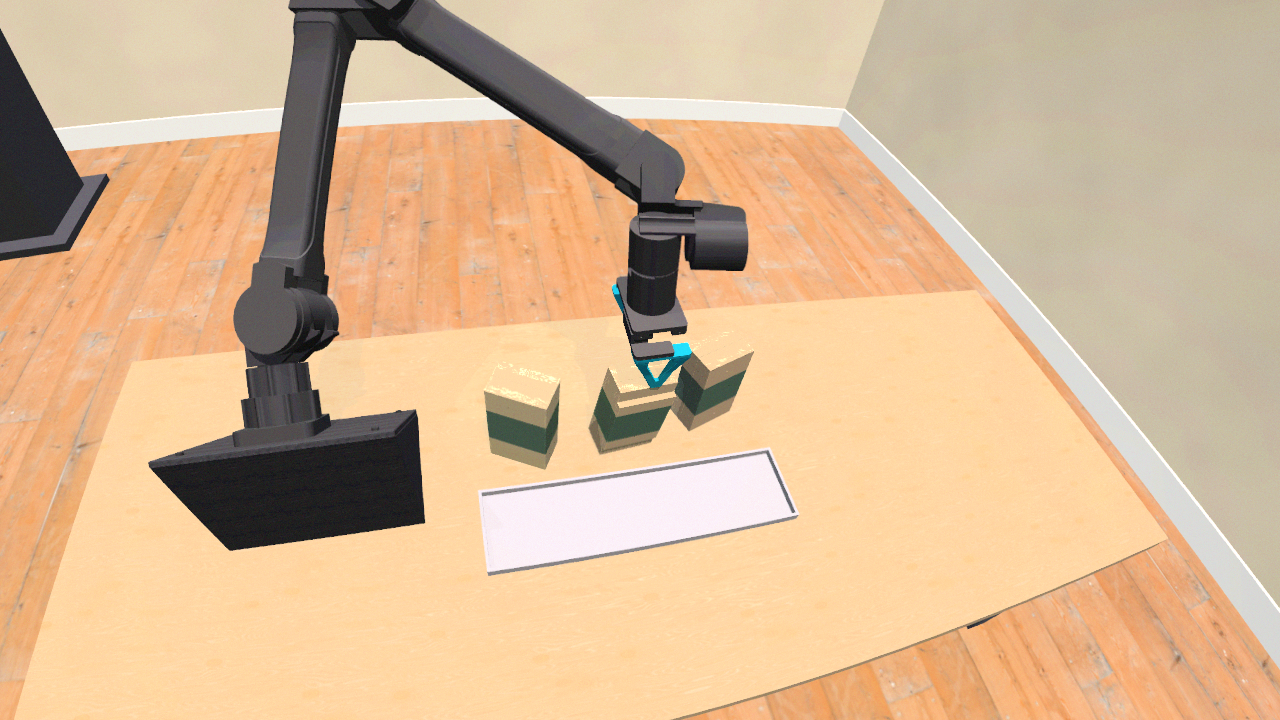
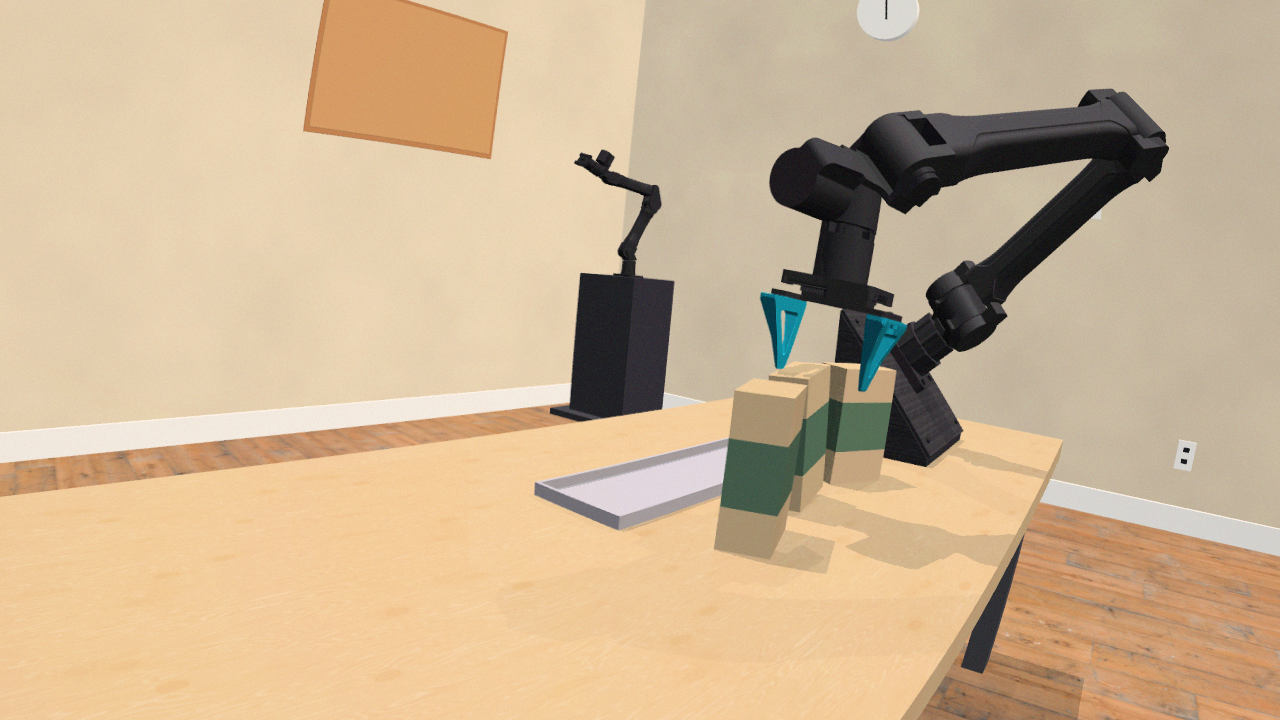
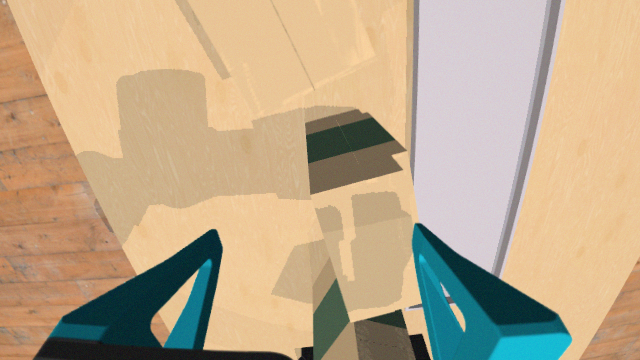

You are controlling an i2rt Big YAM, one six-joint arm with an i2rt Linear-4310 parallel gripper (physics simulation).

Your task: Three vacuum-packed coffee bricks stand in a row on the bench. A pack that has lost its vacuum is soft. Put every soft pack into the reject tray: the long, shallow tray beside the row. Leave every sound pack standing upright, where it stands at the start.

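Frame: origin at the arm's base, x right, y ahead, z up, level; metres.
Where they show: gripper, between the fingertips: [image 1: 646, 359] [image 2: 819, 379] [image 3: 314, 236]; arm's base, origin of its link: [image 1: 286, 435] [image 2: 903, 359].
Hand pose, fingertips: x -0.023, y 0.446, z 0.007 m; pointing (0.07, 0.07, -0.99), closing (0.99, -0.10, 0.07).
Observation:
Things, the pixels of their top centre, and the offset from my fingertips. Level surfaces: height alone.
- left pack, centre of its top: [image 2: 860, 366] [image 1: 522, 384] dx +0.010, dy -0.164, dz +0.002 m
- middle pack, centre of its top: [image 3: 378, 273] [image 2: 803, 364] [image 1: 639, 372] dx +0.028, dy -0.021, dz +0.010 m
- right pack, centre of its top: [image 2: 773, 387] [image 1: 721, 347] dx +0.002, dy +0.108, dz +0.002 m
- reject tray, centre of its top: [image 3: 478, 147] [image 2: 703, 463] [image 1: 643, 505] dx +0.141, dy -0.033, dz -0.125 m
- bench, height of its surface: dz -0.139 m
Three tan coffee packs with green bands stand in a row. The left pack [image 1: 522, 428] [image 2: 861, 426] stands upright. The middle pack [image 1: 631, 424] [image 2: 811, 438] [image 3: 350, 137] has a stepped, uneven outline and leans slightly toward the right pack [image 1: 711, 395] [image 2: 759, 474] [image 3: 275, 55], which stands upright. My gripper [image 1: 640, 360] [image 2: 821, 377] [image 3: 314, 236] is open and empty, pointing down at the middle pack's top, one finger on the tray side, one on the far side. Whether the tips reach below its top is unclear. The reject tray [image 1: 626, 517] [image 2: 626, 488] [image 3: 475, 125] is empty.
The arm's dark base plate [image 1: 304, 483] stands on the bench [image 1: 895, 501] left of the row. The tray runs alongside the packs, close to them. The middle and right packs stand close together. A second small arm on a dark pedestal [image 2: 617, 349] stands in the background.

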